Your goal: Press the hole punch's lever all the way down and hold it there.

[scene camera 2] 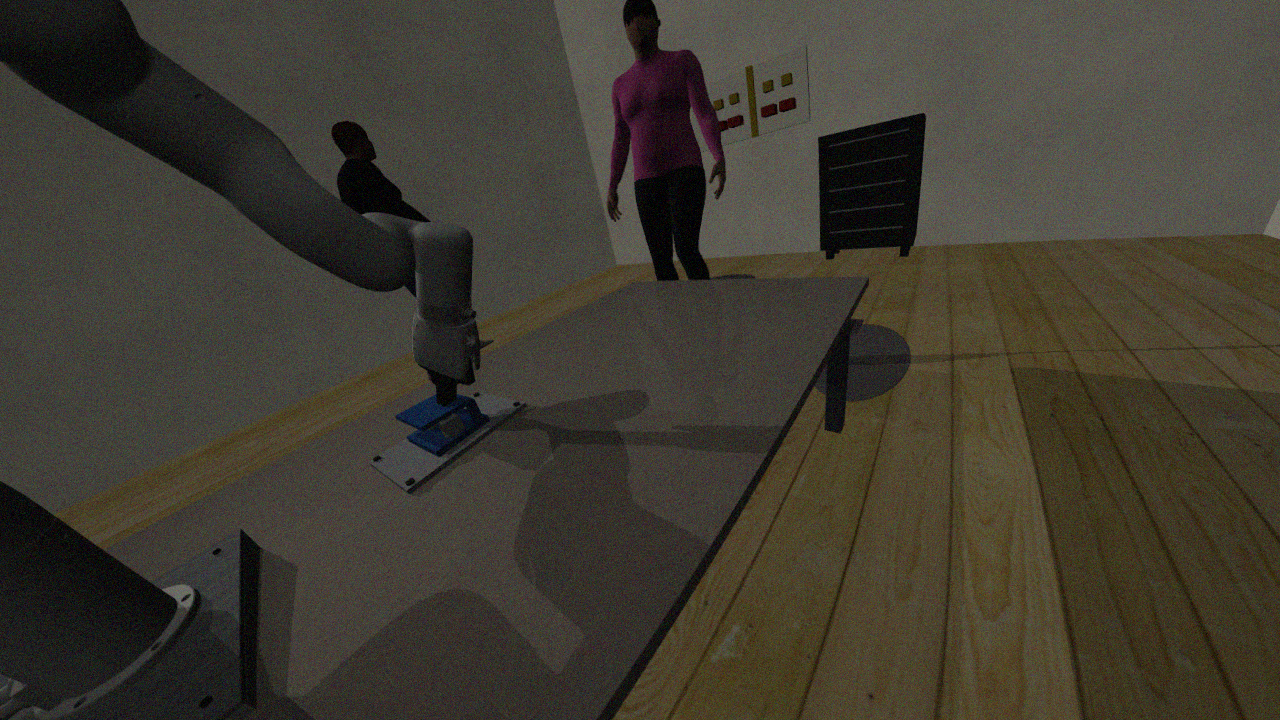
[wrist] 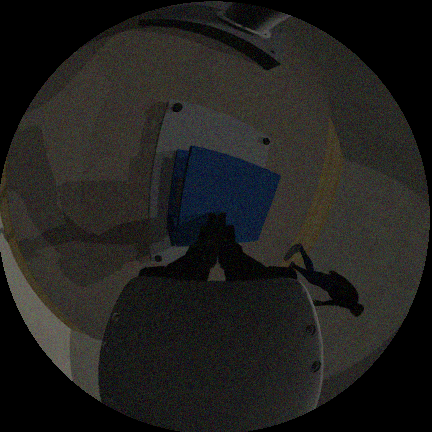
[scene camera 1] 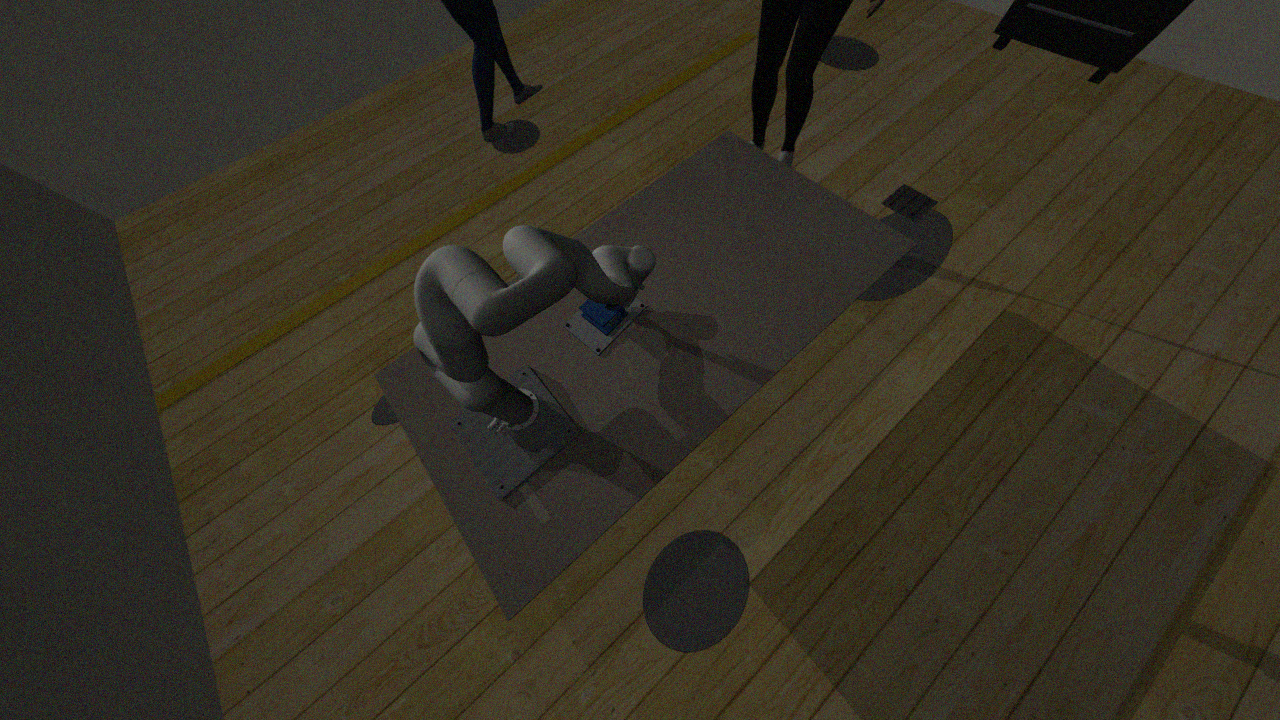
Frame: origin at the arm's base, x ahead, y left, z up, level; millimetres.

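Seen in the pictures: gripper, fingertip midpoint: (scene camera 2: 446, 401) (wrist: 217, 224) (scene camera 1: 608, 305); arm's base, link origin: (scene camera 2: 129, 647) (scene camera 1: 519, 409).
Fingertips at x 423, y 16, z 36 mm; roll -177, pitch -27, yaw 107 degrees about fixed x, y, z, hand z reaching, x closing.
Offsets run from my fingertips to a thing's top centre. Level surfaces: height alone.
The blue hole punch sits on a pale mounting plate @[dx -16, dy +15, dz -55 mm] (scene camera 1: 591, 339) (scene camera 2: 402, 465) (wrist: 215, 124) on the table. Its lever @[dx -20, dy +15, dz +1 mm] (scene camera 1: 599, 313) (scene camera 2: 418, 412) (wrist: 230, 187) is the flat blue top piece. In scene camera 2 it lies nearly level, with a gap between it and the blue base (scene camera 2: 431, 442) (wrist: 176, 200). My gripper (scene camera 2: 445, 401) (wrist: 217, 224) is shut and empty, pointing down with its fingertips at the lever's top face, apparently touching it. The fingers hide part of the lever in the wrist view. In scene camera 1 the arm's wrist hides the fingertips.
The table @[dz -67 mm] (scene camera 1: 787, 223) (scene camera 2: 716, 313) carries the arm's base plate (scene camera 1: 487, 456) (scene camera 2: 210, 573) at the near end. One person (scene camera 2: 662, 116) stands beyond the far end, another (scene camera 2: 366, 183) (wrist: 340, 290) behind the arm. A black cabinet (scene camera 2: 870, 183) stands by the wall.
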